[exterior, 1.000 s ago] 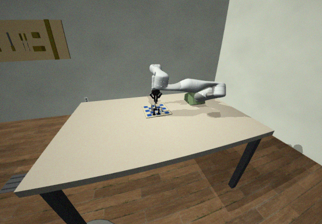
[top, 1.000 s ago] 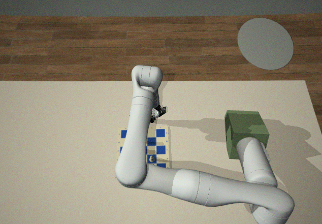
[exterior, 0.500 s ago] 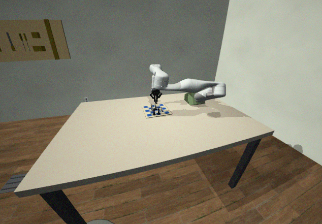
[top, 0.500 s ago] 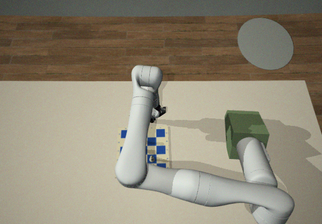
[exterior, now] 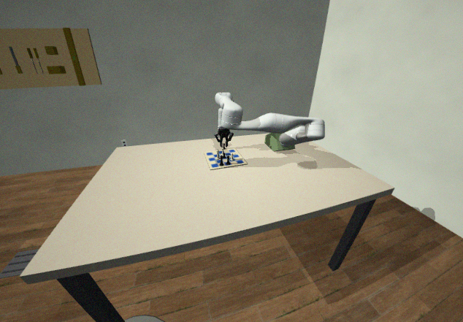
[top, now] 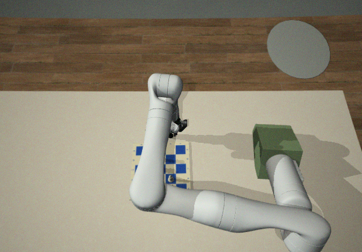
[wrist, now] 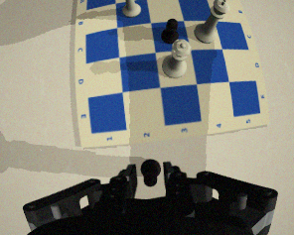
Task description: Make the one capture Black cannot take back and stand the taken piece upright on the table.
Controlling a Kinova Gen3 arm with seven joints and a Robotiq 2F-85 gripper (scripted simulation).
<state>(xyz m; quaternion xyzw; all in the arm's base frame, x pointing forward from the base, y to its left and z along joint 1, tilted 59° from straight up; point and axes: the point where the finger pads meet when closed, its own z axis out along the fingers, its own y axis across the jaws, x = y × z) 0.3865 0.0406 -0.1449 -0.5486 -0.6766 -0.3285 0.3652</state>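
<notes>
My hand is 140 mm to the right of the blue-and-cream chessboard, 30 mm above it and 20 mm short of it. The rest, counted from my hand: white piece (180 mm to the left, 30 mm behind).
</notes>
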